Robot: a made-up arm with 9 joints. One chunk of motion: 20 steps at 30 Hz.
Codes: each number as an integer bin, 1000 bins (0 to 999) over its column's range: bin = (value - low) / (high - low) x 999, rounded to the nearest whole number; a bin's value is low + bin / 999 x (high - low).
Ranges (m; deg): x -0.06..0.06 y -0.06..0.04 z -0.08..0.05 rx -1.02..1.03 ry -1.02..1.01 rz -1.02..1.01
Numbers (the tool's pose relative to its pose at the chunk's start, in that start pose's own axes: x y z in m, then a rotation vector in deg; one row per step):
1: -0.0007 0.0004 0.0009 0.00 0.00 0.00
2: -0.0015 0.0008 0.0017 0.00 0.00 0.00
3: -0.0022 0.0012 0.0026 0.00 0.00 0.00
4: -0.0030 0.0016 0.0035 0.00 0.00 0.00
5: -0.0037 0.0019 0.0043 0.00 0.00 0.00
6: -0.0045 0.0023 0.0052 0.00 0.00 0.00
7: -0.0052 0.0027 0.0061 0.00 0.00 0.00
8: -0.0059 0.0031 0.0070 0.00 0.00 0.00
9: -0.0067 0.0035 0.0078 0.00 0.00 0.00
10: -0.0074 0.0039 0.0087 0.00 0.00 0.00
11: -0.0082 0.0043 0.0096 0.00 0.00 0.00
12: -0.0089 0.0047 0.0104 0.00 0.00 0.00
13: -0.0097 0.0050 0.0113 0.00 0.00 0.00
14: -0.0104 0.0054 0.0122 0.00 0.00 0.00
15: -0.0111 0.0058 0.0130 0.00 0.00 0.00
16: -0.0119 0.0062 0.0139 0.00 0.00 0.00
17: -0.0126 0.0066 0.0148 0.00 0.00 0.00
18: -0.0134 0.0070 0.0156 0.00 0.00 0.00
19: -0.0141 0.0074 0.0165 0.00 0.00 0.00
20: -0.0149 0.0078 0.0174 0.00 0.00 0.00
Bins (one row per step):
1: 494 603 622 497 502 502
2: 487 607 628 497 502 502
3: 481 611 635 497 502 502
4: 475 615 642 497 502 502
5: 469 618 648 497 502 502
6: 462 622 655 497 502 502
7: 456 626 662 497 502 502
8: 450 630 669 497 502 502
9: 444 634 675 497 502 502
10: 438 638 682 497 502 502
11: 431 642 689 497 502 502
12: 425 646 695 497 502 502
13: 419 649 702 497 502 502
14: 413 653 709 497 502 502
15: 407 657 715 497 502 502
16: 400 661 722 497 502 502
17: 395 665 729 497 502 502
18: 388 669 735 497 502 502
19: 382 673 742 497 502 502
20: 375 677 748 497 502 502

